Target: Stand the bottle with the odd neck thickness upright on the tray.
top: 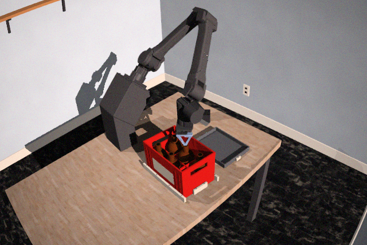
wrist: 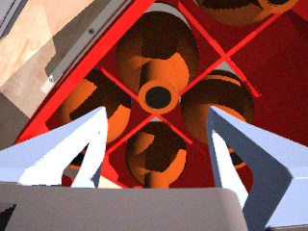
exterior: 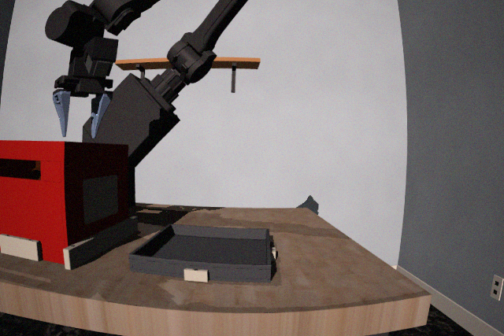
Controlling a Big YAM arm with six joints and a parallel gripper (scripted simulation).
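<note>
My gripper is now 40 mm to the left of the red crate and 110 mm above it. From my hand the other things lie so: dark grey tray: 10 mm ahead, 230 mm to the left, 180 mm below.
</note>
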